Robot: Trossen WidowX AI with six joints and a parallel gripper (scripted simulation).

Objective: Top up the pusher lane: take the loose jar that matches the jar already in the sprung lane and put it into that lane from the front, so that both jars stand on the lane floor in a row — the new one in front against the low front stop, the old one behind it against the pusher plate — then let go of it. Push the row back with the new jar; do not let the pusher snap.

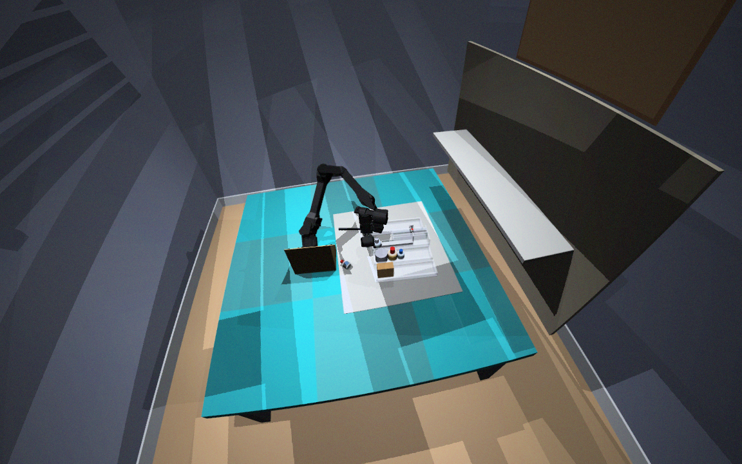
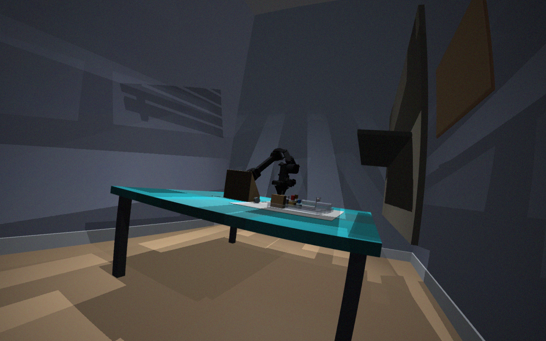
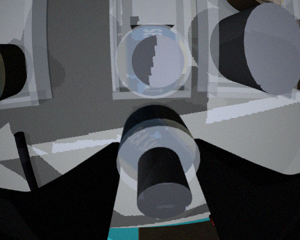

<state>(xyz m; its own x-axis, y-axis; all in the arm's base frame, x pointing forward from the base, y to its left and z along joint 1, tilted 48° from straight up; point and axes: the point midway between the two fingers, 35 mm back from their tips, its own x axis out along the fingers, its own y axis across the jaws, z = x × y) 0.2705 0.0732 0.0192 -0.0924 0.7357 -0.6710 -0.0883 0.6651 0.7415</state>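
Right now my gripper tip is 70 mm short of the grey can, 70 mm to the left of it and 20 mm above it. The rest, counted from my gripper tip: black rod 90 mm behind, 140 mm to the left, 50 mm below; then brown block 80 mm ahead, 160 mm to the right, 10 mm below; then grey pusher plate 150 mm ahead, 40 mm to the left.
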